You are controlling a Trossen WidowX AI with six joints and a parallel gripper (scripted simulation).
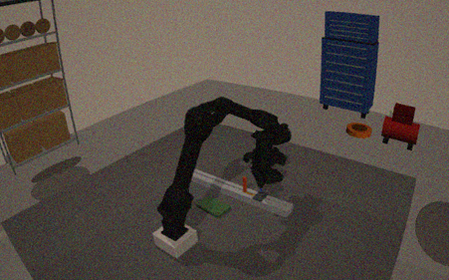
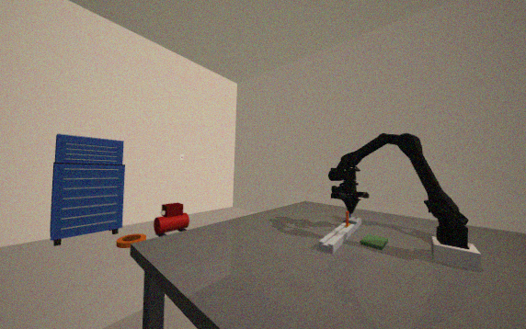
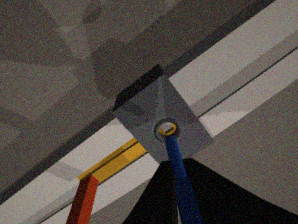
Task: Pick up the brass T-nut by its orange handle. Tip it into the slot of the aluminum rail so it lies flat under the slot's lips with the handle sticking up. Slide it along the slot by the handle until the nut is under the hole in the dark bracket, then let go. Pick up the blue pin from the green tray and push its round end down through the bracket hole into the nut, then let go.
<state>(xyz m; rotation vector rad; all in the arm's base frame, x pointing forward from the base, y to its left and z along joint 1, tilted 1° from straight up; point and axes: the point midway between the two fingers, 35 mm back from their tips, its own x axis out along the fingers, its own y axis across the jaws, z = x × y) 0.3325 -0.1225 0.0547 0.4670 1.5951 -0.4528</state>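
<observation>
My gripper tip is right at the blue pin. From my gripper tip the other things lie so: green tray (13 cm behind, 11 cm to the left, 7 cm below).
</observation>
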